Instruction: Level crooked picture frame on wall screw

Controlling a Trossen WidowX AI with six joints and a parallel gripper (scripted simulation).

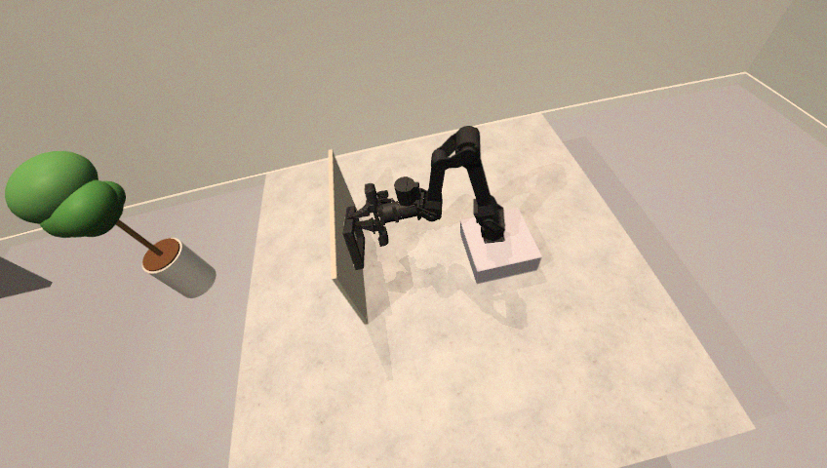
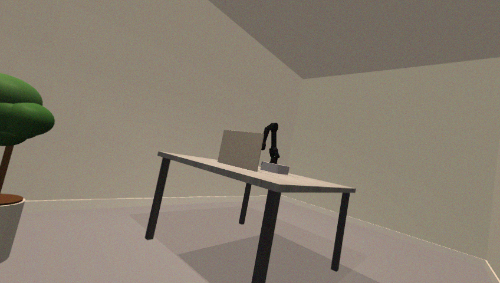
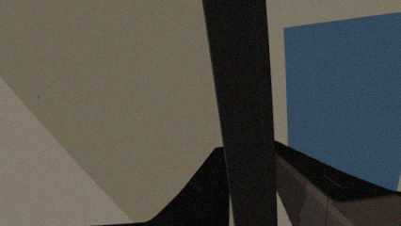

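My gripper tip is now 20 mm to the right of the picture frame and 50 mm above it. The rest, counted from my gripper tip: wall panel 20 mm ahead, 60 mm below.
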